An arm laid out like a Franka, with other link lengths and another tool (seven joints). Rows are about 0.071 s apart.
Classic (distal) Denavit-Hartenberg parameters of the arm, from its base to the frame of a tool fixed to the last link. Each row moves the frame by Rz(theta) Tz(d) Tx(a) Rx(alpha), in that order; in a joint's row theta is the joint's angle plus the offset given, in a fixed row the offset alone. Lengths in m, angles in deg.
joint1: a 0, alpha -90, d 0.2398, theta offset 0
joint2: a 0, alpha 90, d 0, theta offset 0
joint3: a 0.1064, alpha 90, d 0.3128, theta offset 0
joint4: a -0.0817, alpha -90, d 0, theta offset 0
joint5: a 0, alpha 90, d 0.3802, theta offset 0
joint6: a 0.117, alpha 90, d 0, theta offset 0
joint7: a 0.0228, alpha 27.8, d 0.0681, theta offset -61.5
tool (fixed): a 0, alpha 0, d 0.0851, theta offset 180
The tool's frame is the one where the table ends.
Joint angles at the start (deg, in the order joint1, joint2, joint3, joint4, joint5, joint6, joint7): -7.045, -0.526, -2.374, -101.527, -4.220, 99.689, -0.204
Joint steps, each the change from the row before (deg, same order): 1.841, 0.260, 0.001, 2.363, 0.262, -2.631, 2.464; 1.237, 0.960, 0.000, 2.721, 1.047, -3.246, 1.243; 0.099, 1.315, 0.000, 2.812, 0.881, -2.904, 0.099; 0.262, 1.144, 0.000, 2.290, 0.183, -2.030, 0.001; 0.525, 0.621, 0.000, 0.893, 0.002, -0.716, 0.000; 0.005, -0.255, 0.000, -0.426, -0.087, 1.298, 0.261; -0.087, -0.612, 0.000, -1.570, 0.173, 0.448, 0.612; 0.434, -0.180, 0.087, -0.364, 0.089, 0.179, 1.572; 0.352, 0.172, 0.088, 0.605, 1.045, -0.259, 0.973; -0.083, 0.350, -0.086, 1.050, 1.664, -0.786, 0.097
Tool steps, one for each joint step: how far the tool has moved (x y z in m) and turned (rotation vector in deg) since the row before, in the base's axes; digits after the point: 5 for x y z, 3 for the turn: 0.00331, 0.01971, 0.01298, 0.198, 0.322, -0.845; 0.00272, 0.01511, 0.00833, 1.077, 1.283, -0.341; 0.00287, 0.00290, 0.00590, 0.948, 1.303, -0.222; 0.00305, 0.00293, 0.00414, 0.222, 0.863, 0.177; 0.00209, 0.00531, -0.00016, 0.019, 0.443, 0.502; 0.00195, -0.00023, 0.00094, -0.205, -1.121, -0.203; -0.00334, -0.00001, -0.00579, 0.190, 0.474, -0.699; 0.00051, 0.00609, -0.00093, -0.052, -0.040, -1.047; 0.00213, 0.00736, 0.00343, 0.927, -0.274, -0.630; 0.00153, 0.00244, 0.00503, 1.633, -0.047, -0.400
